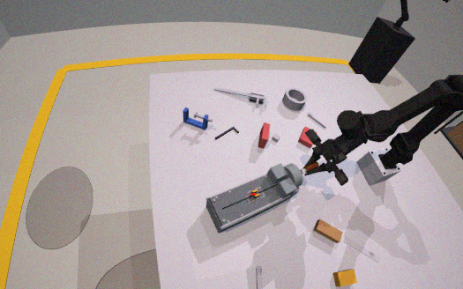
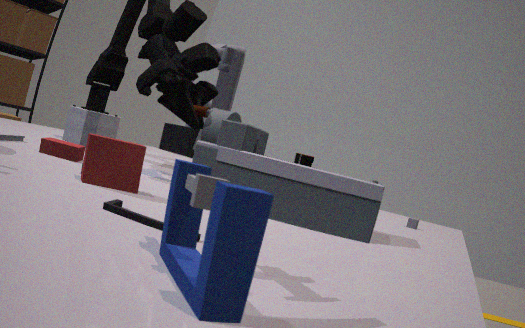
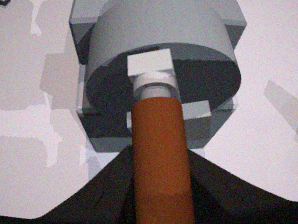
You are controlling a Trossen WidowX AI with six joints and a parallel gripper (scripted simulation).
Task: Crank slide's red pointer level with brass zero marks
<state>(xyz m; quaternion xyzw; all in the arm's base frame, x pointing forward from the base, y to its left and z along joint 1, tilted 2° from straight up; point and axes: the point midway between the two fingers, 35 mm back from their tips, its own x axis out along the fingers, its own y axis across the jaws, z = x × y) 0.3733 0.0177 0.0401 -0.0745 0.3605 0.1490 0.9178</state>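
Now: the crank handle 20 mm behind my gripper tip, 10 mm to the right of it and 30 mm above it. Also, from my gripper tip: tan block (80 mm behind, 170 mm to the left, 80 mm below); red pointer (170 mm ahead, 50 mm to the left, 10 mm below); black hex key (190 mm ahead, 220 mm to the right, 90 mm below).
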